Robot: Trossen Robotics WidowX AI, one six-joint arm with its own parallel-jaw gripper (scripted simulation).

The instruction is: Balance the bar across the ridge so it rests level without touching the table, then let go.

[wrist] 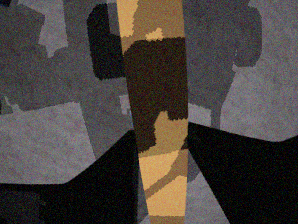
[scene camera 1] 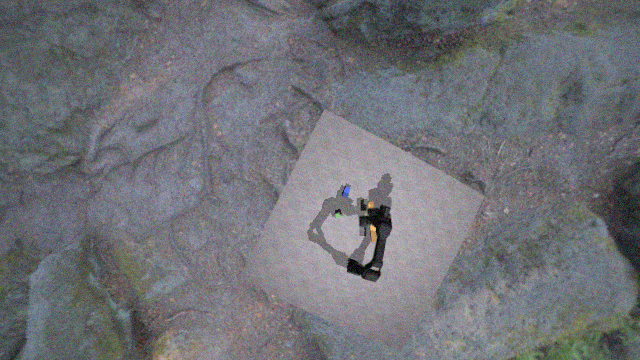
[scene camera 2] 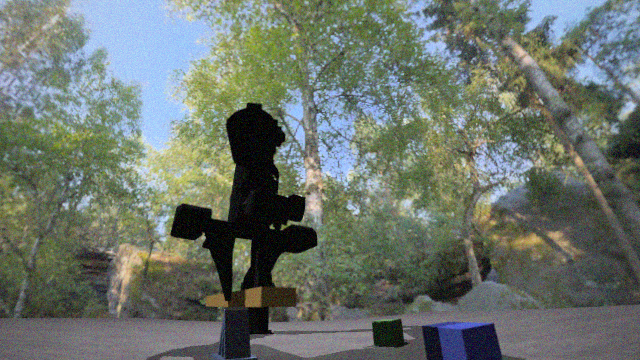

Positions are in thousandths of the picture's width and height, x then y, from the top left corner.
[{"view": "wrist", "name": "my gripper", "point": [535,592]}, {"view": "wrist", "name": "bar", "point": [518,221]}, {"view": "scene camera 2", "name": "my gripper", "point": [379,838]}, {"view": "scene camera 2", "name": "bar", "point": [412,824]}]
